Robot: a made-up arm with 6 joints.
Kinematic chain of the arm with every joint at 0, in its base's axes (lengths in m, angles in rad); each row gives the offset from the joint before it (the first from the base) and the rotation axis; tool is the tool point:
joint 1: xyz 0 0 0.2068 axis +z
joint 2: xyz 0 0 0 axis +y
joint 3: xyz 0 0 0.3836 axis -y
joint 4: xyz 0 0 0 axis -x
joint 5: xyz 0.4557 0 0 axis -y
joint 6: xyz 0 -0.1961 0 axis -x
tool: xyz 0 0 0
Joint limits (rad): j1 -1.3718..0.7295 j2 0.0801..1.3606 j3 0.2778..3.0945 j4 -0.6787..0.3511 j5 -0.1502..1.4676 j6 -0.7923..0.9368
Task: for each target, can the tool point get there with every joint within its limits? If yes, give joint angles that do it. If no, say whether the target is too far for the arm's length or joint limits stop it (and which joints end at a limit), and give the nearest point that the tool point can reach.
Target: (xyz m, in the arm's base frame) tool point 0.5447 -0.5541 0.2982
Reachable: yes | joints -0.5392 0.9612 0.6996 -0.0550 0.7308 -0.1516
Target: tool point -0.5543 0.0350 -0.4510
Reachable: no: joint limits stop it (at a limit: joint 1, joint 2, joint 3, joint 4) | nearest point -0.0547 -0.5008 -0.1734 | short by 0.783 m
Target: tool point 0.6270 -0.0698 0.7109
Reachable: yes | joints 0.1940 0.4667 0.7153 0.2631 0.2785 0.6818
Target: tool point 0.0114 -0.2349 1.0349
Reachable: yes | joints -0.7622 0.3452 2.0669 -0.5979 1.2517 -0.5901
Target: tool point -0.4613 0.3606 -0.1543
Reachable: no: joint limits stop it (at a limit: joint 2, joint 3, joint 4) | nearest point -0.3684 0.2880 0.5801 | short by 0.744 m
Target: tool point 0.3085 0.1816 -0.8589
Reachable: no: too far | nearest point 0.4596 0.2062 -0.1734 | short by 0.702 m
